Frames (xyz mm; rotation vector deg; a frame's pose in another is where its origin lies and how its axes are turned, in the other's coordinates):
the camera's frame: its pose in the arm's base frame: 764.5 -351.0 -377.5 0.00 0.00 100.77
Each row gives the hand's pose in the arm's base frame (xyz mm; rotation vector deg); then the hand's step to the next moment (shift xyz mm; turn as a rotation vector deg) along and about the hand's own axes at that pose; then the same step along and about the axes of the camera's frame.
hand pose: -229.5 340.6 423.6 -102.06 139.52 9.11
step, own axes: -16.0 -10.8 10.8 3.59 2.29 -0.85
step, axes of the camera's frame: 10.3 -17.7 -8.3 -2.15 3.76 0.30
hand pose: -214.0 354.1 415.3 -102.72 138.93 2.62
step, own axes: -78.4 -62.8 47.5 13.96 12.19 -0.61
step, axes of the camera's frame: 43.4 -96.2 -34.6 -6.62 17.24 -1.66
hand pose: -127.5 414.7 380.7 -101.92 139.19 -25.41
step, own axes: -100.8 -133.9 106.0 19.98 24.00 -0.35
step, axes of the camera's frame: 5.3 -184.9 -71.5 -6.68 30.13 -4.78
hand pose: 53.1 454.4 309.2 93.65 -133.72 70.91
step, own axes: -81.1 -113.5 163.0 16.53 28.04 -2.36
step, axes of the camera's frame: -87.1 -178.3 -81.5 -1.85 31.76 -7.29
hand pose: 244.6 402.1 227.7 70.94 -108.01 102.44
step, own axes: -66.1 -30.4 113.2 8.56 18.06 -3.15
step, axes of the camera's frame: -91.3 -86.1 -48.5 0.94 19.36 -5.81
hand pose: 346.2 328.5 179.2 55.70 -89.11 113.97
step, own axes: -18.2 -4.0 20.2 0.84 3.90 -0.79
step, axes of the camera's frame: -20.2 -16.6 -8.5 0.27 3.52 -2.02
